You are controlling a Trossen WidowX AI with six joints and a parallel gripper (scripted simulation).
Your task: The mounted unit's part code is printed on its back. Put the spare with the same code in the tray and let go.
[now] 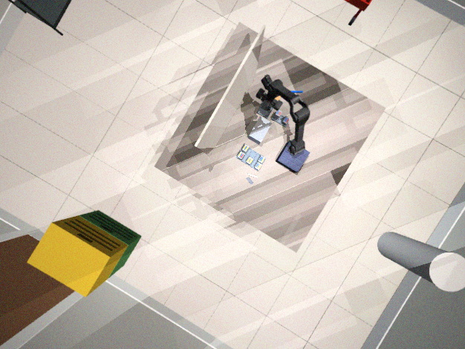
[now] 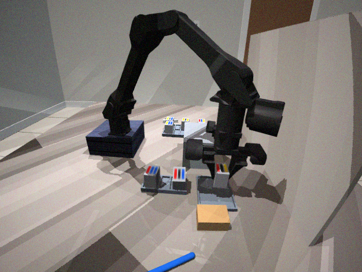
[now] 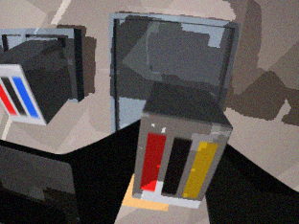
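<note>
Right now the grey tray is 1 cm behind my gripper tip and 5 cm below it. Round my gripper tip: beige wall panel: 15 cm ahead, 23 cm to the left, 17 cm above; then rack: 15 cm behind, 5 cm below; then blue pen: 9 cm behind, 23 cm to the right, 5 cm below.
</note>
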